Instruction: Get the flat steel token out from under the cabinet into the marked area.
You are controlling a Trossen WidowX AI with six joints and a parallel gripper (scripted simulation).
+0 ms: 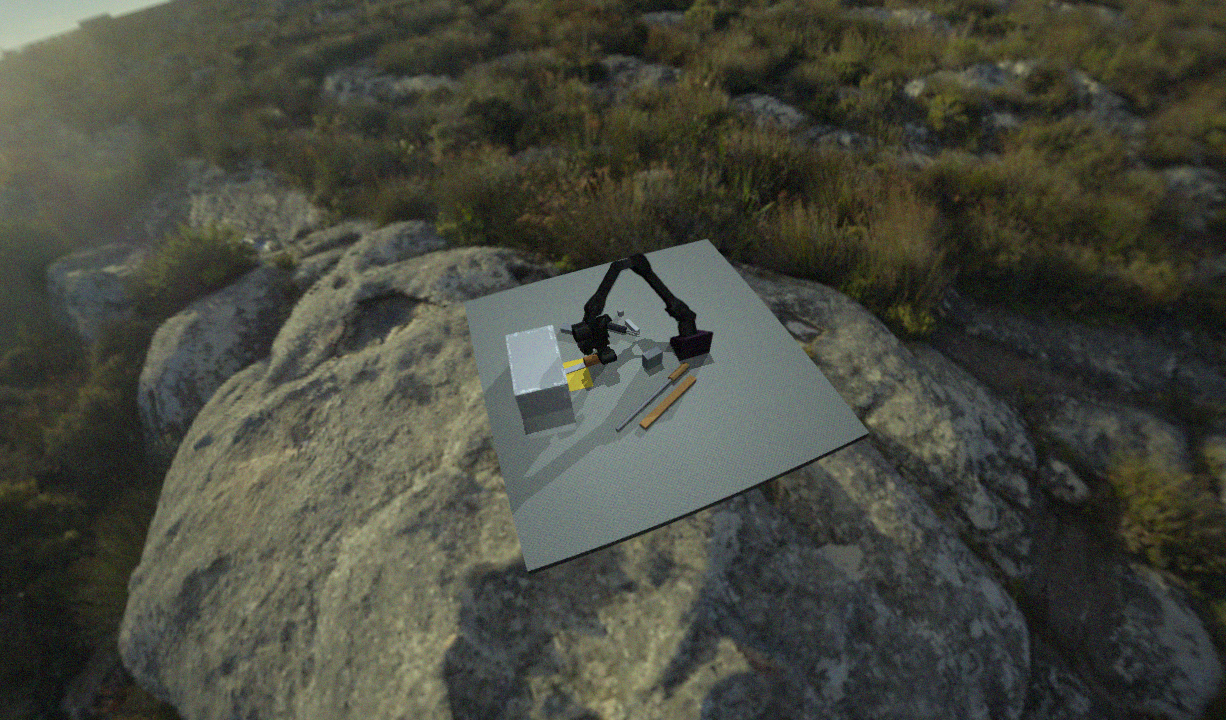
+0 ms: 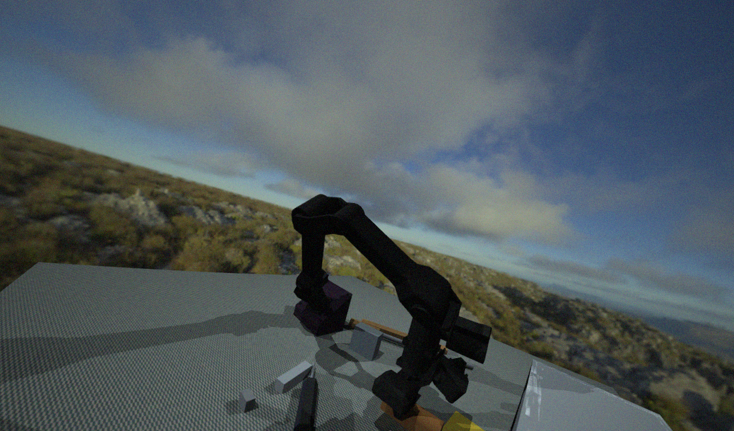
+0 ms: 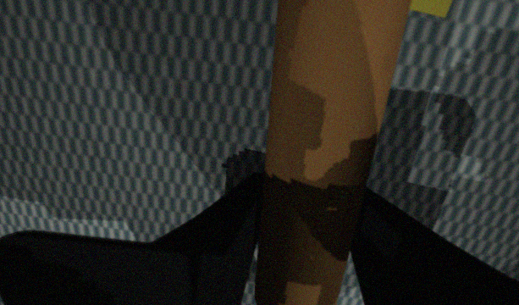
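Right now my gripper tip is 19 cm past the grey bar and 11 cm to the left of it. Also, from my gripper tip: grey block 17 cm behind, 11 cm to the left, 3 cm above; then small grey cube 18 cm behind, 21 cm to the right; then wooden stick 15 cm behind, 30 cm to the left.
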